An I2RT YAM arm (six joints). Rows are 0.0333 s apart.
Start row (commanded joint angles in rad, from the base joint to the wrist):
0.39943, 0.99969, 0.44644, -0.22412, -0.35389, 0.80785
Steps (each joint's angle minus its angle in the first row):
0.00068, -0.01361, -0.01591, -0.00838, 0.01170, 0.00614
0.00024, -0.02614, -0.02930, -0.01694, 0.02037, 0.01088
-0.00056, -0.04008, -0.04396, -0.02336, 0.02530, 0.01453
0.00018, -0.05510, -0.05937, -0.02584, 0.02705, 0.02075
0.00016, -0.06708, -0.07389, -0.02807, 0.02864, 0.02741
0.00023, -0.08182, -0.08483, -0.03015, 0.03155, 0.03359
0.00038, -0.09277, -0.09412, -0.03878, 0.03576, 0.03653
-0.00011, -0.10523, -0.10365, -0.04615, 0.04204, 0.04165
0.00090, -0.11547, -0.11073, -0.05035, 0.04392, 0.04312
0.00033, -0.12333, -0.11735, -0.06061, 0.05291, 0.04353
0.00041, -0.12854, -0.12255, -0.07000, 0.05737, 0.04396
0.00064, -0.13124, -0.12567, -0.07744, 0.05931, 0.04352
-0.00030, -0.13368, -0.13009, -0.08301, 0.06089, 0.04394
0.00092, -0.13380, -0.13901, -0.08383, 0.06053, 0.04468
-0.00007, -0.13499, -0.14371, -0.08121, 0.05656, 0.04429
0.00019, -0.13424, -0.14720, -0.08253, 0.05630, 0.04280
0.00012, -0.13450, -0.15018, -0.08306, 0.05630, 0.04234
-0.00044, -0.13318, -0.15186, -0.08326, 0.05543, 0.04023
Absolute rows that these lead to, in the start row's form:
0.40011, 0.98608, 0.43053, -0.23250, -0.34219, 0.81399
0.39967, 0.97355, 0.41714, -0.24106, -0.33352, 0.81873
0.39887, 0.95961, 0.40248, -0.24748, -0.32859, 0.82238
0.39961, 0.94459, 0.38707, -0.24996, -0.32684, 0.82860
0.39959, 0.93261, 0.37255, -0.25219, -0.32525, 0.83526
0.39966, 0.91787, 0.36161, -0.25427, -0.32234, 0.84144
0.39981, 0.90692, 0.35232, -0.26290, -0.31813, 0.84438
0.39932, 0.89446, 0.34279, -0.27027, -0.31185, 0.84950
0.40033, 0.88422, 0.33571, -0.27447, -0.30997, 0.85097
0.39976, 0.87636, 0.32909, -0.28473, -0.30098, 0.85138
0.39984, 0.87115, 0.32389, -0.29412, -0.29652, 0.85181
0.40007, 0.86845, 0.32077, -0.30156, -0.29458, 0.85137
0.39913, 0.86601, 0.31635, -0.30713, -0.29300, 0.85179
0.40035, 0.86589, 0.30743, -0.30795, -0.29336, 0.85253
0.39936, 0.86470, 0.30273, -0.30533, -0.29733, 0.85214
0.39962, 0.86545, 0.29924, -0.30665, -0.29759, 0.85065
0.39955, 0.86519, 0.29626, -0.30718, -0.29759, 0.85019
0.39899, 0.86651, 0.29458, -0.30738, -0.29846, 0.84808

